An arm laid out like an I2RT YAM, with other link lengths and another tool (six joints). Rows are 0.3 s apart.
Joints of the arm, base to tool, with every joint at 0 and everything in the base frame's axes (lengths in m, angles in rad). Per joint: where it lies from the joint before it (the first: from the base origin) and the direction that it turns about. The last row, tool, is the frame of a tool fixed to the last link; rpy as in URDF.
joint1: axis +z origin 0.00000 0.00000 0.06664
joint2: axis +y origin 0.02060 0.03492 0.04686
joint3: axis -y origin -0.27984 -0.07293 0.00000
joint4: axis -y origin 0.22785 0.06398 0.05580
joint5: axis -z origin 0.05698 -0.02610 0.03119
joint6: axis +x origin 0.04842 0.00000 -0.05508
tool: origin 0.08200 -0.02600 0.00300 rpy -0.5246 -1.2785 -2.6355
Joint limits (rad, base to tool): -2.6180..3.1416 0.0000..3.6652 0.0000..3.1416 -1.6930..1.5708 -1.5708..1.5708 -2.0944..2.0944
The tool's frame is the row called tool.
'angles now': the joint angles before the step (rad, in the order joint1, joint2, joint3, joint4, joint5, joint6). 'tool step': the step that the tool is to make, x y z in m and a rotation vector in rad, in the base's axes. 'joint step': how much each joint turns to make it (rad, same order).
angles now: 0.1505, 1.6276, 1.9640, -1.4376, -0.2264, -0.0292
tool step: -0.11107, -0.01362, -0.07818, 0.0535, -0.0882, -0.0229
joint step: 0.0023, -0.5722, -0.8098, 0.3429, -0.0217, 0.0428
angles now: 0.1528, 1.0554, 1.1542, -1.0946, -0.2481, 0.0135
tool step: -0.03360, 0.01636, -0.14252, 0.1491, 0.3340, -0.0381
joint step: 0.0000, 0.0621, -0.5258, 0.3200, -0.1626, 0.1252
